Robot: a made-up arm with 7 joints. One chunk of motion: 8 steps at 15 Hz.
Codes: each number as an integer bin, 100 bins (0 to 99) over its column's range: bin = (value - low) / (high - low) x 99, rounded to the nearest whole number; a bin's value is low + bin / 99 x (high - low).
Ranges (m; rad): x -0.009..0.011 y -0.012..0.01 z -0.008..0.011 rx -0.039..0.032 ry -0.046..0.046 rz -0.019..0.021
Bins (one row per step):
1: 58 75 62 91 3 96
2: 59 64 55 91 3 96
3: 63 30 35 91 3 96
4: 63 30 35 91 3 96
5: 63 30 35 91 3 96
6: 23 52 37 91 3 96
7: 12 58 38 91 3 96
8: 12 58 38 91 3 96
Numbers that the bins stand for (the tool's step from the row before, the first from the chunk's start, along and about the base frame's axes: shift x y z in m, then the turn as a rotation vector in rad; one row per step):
1: 0.00272 0.00467 0.00390 0.02626 -0.04321 0.01979
2: 0.00292 0.00222 0.00256 0.02626 -0.04321 0.01979
3: 0.00373 -0.00533 -0.00128 0.02626 -0.04321 0.01979
4: 0.00373 -0.00533 -0.00128 0.02626 -0.04321 0.01979
5: 0.00373 -0.00533 -0.00128 0.02626 -0.04321 0.01979
6: -0.00435 -0.00044 -0.00090 0.02626 -0.04321 0.01979
7: -0.00658 0.00089 -0.00071 0.02626 -0.04321 0.01979
8: -0.00658 0.00089 -0.00071 0.02626 -0.04321 0.01979

